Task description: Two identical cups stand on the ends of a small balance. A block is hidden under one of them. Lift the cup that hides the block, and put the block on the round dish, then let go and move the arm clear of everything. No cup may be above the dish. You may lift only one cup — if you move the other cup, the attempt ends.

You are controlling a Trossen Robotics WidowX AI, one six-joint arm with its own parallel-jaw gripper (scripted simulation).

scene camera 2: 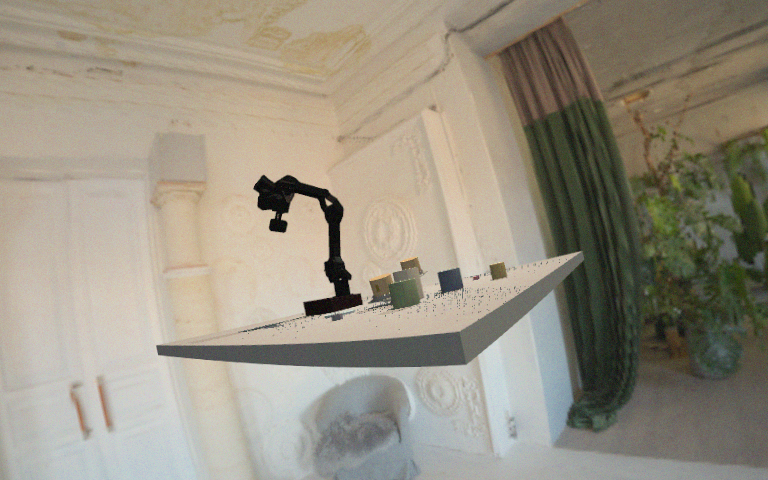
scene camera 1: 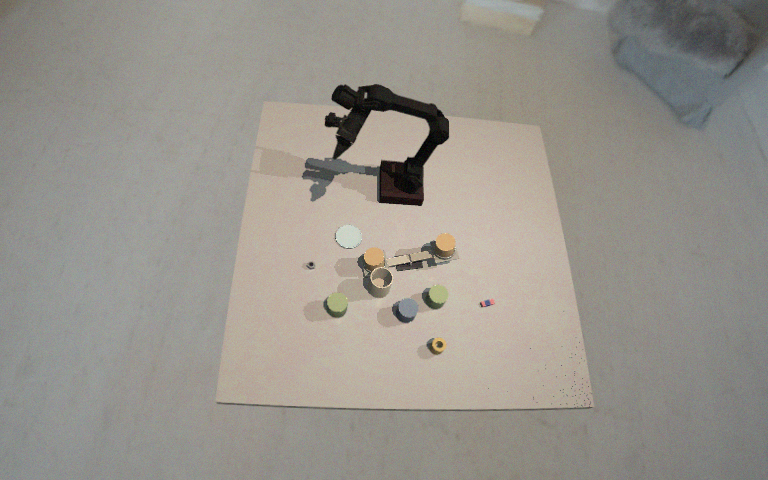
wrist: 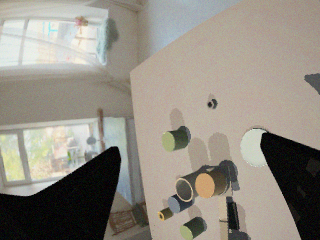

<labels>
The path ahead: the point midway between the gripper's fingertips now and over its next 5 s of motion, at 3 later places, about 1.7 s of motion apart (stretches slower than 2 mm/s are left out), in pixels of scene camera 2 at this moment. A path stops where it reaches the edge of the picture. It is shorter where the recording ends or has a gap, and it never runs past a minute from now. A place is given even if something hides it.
My gripper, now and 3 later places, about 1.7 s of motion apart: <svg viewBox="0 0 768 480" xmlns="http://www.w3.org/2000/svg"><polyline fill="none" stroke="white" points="285,216 362,235 378,265 383,288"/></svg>
</labels>
